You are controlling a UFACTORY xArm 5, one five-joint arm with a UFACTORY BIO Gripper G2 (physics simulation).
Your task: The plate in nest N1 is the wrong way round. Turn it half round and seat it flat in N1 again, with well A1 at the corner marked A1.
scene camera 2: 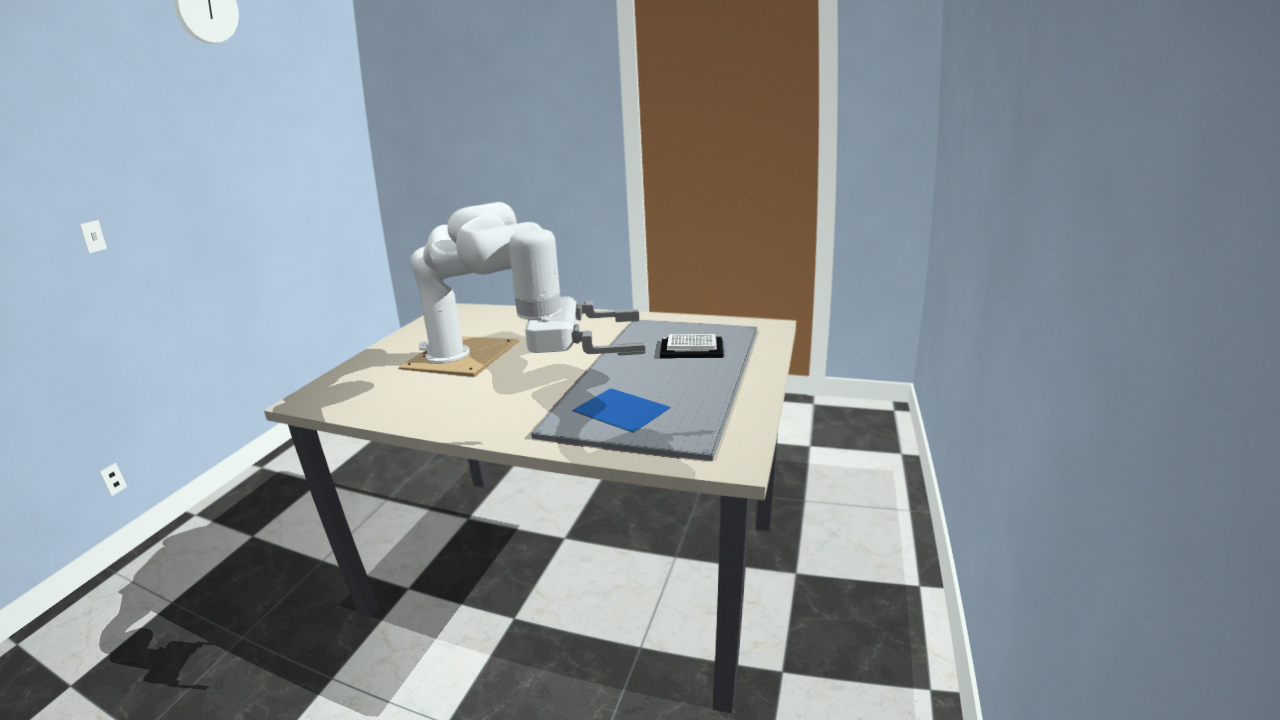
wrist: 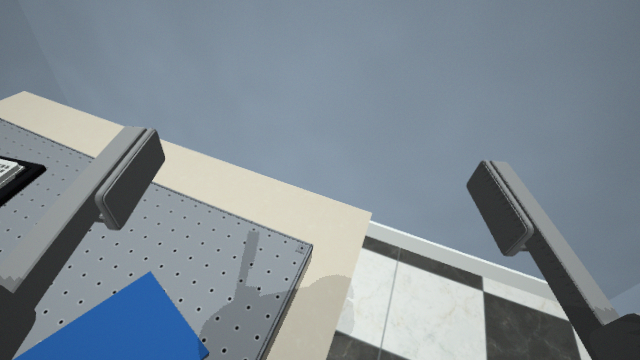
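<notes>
The white well plate [scene camera 2: 691,341] [wrist: 7,169] sits in the black nest N1 [scene camera 2: 691,353] [wrist: 35,171] towards the far end of the grey perforated board. Well A1 and the corner mark are too small to make out. My gripper [scene camera 2: 631,332] [wrist: 314,193] is wide open with nothing between its fingers. It points sideways above the board, to the left of the plate and nest in the scene view. In the wrist view part of the nest and plate shows at the left edge, beyond the left finger.
A blue sheet [scene camera 2: 621,409] [wrist: 130,325] lies on the near part of the grey perforated board [scene camera 2: 689,438] [wrist: 165,240]. The board lies on the beige table [scene camera 2: 375,402] [wrist: 240,182]. The arm's base stands on a wooden plate [scene camera 2: 483,360]. A wall and door stand behind the table.
</notes>
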